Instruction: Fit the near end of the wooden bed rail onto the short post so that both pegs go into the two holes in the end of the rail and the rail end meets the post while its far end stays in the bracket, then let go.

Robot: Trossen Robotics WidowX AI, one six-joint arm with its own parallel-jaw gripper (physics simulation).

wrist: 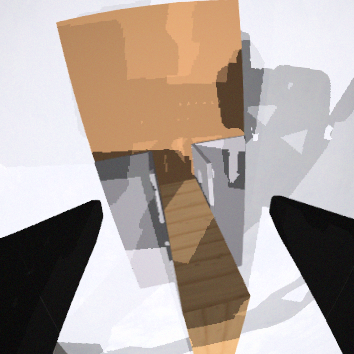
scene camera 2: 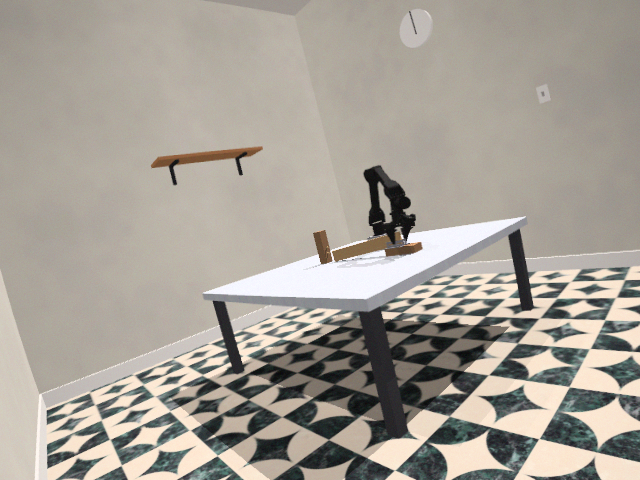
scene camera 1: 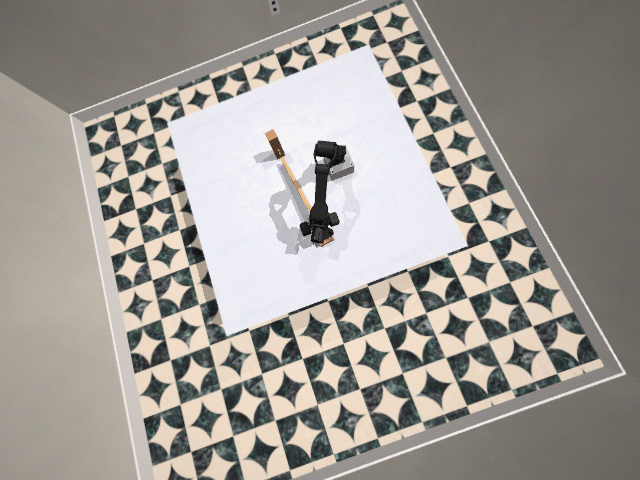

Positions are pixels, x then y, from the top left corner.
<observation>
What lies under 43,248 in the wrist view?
My gripper.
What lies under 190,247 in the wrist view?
A wooden bed rail.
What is my gripper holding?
Nothing.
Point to a wooden bed rail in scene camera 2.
376,244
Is my gripper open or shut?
Open.
</observation>
